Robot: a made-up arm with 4 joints.
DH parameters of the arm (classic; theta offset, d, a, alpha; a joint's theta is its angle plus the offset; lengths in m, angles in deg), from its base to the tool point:
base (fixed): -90 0.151 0 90
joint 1: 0 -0.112 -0.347 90
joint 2: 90 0.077 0.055 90
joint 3: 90 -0.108 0.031 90
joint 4: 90 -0.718 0.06 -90
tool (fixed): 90 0.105 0 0
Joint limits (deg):
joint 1: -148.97..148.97
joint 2: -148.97..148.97
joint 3: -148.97..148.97
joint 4: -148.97..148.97
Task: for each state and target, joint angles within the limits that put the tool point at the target. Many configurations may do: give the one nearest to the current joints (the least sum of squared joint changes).
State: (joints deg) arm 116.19 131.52 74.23 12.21
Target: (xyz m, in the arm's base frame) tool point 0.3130 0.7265 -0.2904
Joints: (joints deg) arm 75.73 115.27 104.90 11.84
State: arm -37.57 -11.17 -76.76 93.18
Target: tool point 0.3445 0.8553 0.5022
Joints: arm -74.70 -2.20 -68.62 85.84
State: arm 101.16 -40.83 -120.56 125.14
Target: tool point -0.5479 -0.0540 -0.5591
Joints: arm 50.37 -5.49 -140.79 127.36
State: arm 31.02 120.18 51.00 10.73
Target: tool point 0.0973 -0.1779 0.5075
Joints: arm 1.26 100.21 29.55 16.35
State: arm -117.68 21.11 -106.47 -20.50
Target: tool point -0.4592 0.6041 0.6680
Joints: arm -80.58 23.56 -146.21 -23.00
